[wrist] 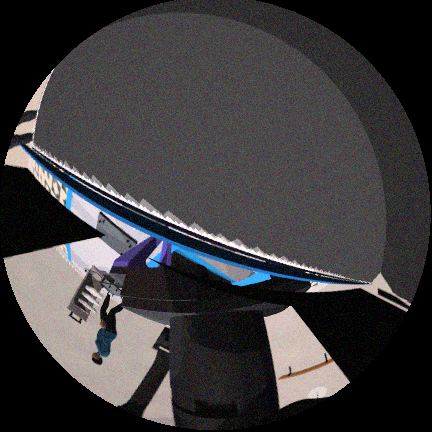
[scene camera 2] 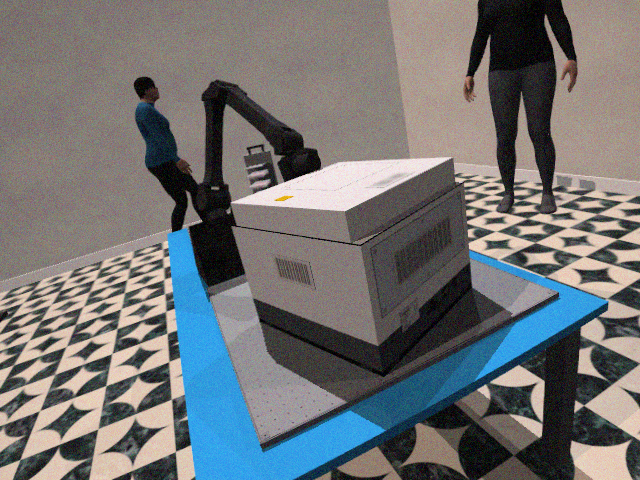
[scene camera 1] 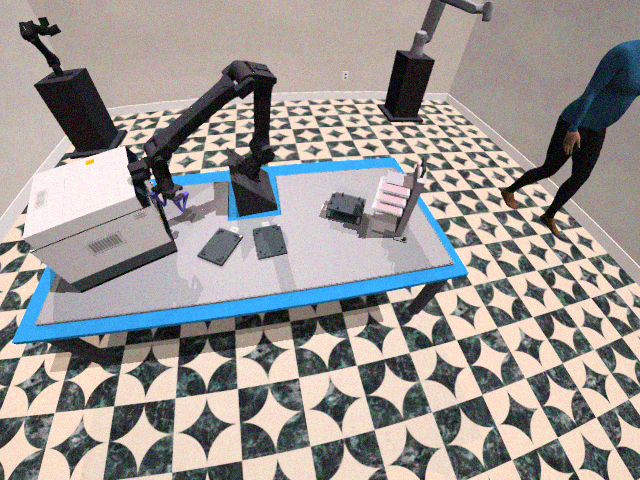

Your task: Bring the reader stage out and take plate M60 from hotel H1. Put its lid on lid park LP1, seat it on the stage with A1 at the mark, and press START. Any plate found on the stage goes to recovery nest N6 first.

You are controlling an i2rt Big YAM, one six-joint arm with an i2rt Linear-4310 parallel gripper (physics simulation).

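Where they show: gripper, fingertip midpoint: (scene camera 1: 174,208); arm's base, origin of the base link: (scene camera 2: 224,231) (scene camera 1: 246,171).
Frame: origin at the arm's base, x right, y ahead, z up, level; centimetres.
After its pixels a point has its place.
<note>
The white reader (scene camera 1: 77,198) @(x 54.8, y 30.8, z 18.6 cm) (scene camera 2: 315,276) @(x 70.0, y 8.7, z 4.9 cm) stands at the table's left end in scene camera 1. Its stage does not show. My gripper (scene camera 1: 169,198) @(x 28.7, y 22.9, z 2.0 cm) is open and empty, its purple fingers close beside the reader's dark front; contact cannot be told. In the wrist view a dark grey surface fills most of the picture and hides one finger. Hotel rack (scene camera 1: 412,201) @(x -63.9, y 38.3, z 8.4 cm) (wrist: 78,301) stands at the far right with several pale plates (scene camera 1: 393,189) @(x -58.6, y 30.9, z 8.6 cm) (wrist: 91,292); their labels are unreadable. Two flat dark holders (scene camera 1: 219,246) @(x 13.5, y 33.2, z -12.3 cm) (scene camera 1: 269,241) @(x -7.4, y 33.4, z -12.5 cm) lie mid-table, their tags unreadable.
A raised dark fixture (scene camera 1: 346,205) @(x -43.6, y 21.5, z -7.5 cm) stands between my arm's base (scene camera 1: 253,195) @(x -2.4, y 13.9, z -3.2 cm) and the hotel. The blue table edge (scene camera 1: 242,305) @(x 4.8, y 60.0, z -14.8 cm) (scene camera 2: 188,330) @(x 33.7, y -19.8, z -14.8 cm) runs around the grey board. A person in blue (scene camera 1: 604,98) (scene camera 2: 155,134) (wrist: 103,342) is beyond the table.
</note>
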